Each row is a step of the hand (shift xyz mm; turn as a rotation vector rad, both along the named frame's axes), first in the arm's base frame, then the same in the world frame.
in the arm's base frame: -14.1 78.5 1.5 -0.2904 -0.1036 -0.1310
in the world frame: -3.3 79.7 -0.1 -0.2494 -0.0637 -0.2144
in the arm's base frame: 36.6 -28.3 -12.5 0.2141 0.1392 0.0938
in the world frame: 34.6 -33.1 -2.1 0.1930 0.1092 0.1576
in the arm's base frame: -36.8 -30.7 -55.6 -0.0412 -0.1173 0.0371
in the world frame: -22.3 -25.8 -65.0 -0.0656 -0.1103 0.0192
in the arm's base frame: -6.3 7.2 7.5 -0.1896 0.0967 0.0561
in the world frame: -7.2 8.0 5.5 -0.1831 0.1222 0.0008
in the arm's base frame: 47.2 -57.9 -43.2 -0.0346 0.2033 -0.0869
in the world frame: 49.8 -64.1 -29.3 0.0202 0.2055 -0.0863
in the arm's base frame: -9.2 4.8 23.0 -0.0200 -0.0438 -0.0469
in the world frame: -14.9 6.2 19.4 -0.0108 -0.0410 -0.0522
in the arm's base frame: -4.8 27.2 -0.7 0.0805 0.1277 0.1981
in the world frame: -0.7 27.6 -1.2 0.0342 0.1169 0.2173
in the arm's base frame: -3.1 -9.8 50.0 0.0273 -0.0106 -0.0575
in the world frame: -19.1 -8.9 46.5 0.0415 -0.0147 -0.0472
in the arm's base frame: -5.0 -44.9 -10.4 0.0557 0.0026 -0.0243
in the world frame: -7.6 -43.9 -12.9 0.0602 -0.0052 -0.0066
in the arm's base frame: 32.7 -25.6 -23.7 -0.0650 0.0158 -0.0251
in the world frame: 34.6 -30.0 -13.8 -0.0519 0.0244 -0.0426
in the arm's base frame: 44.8 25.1 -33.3 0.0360 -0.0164 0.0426
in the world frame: 55.6 18.5 -17.7 0.0192 -0.0209 0.0508
